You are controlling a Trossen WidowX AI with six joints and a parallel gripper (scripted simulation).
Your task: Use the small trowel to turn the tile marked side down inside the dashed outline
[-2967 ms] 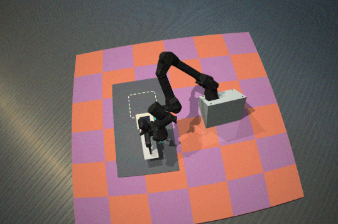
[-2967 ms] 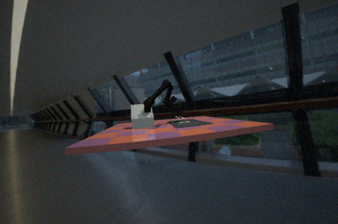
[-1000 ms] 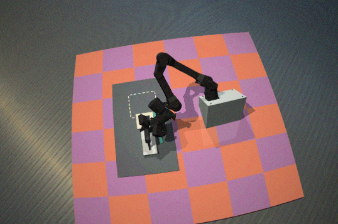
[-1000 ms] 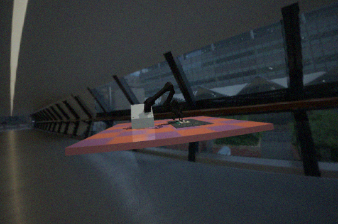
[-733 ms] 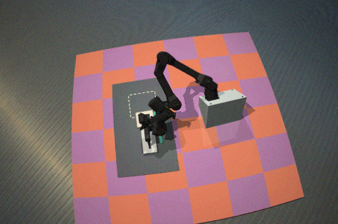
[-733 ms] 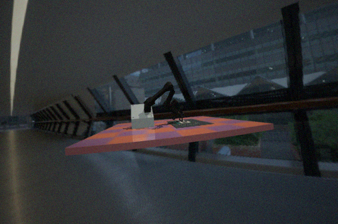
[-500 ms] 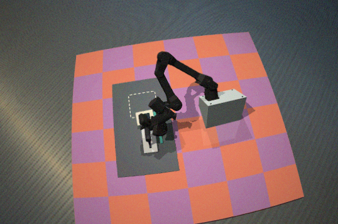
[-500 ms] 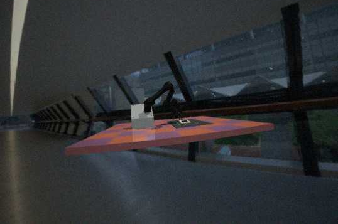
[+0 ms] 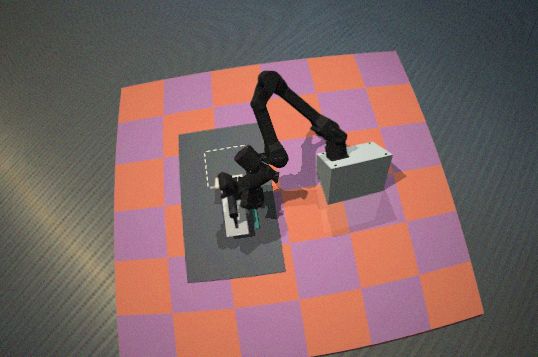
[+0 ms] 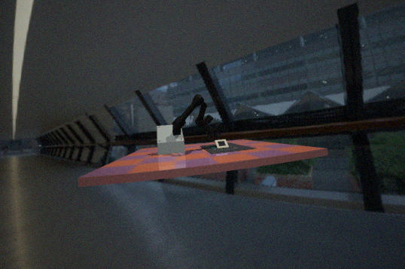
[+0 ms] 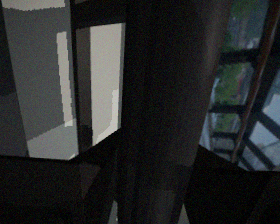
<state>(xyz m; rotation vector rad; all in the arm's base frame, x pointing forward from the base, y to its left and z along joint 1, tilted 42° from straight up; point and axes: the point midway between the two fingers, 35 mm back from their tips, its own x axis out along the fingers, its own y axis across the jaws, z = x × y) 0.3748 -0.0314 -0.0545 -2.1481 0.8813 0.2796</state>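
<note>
Now: gripper tip 3 cm past the cream tile, 10 cm to the left of it and 6 cm above it. The rest, counted from my gripper tip: green trowel: 10 cm behind, 3 cm to the right, 9 cm below; dark mat: 1 cm behind, 6 cm to the right, 11 cm below.
</note>
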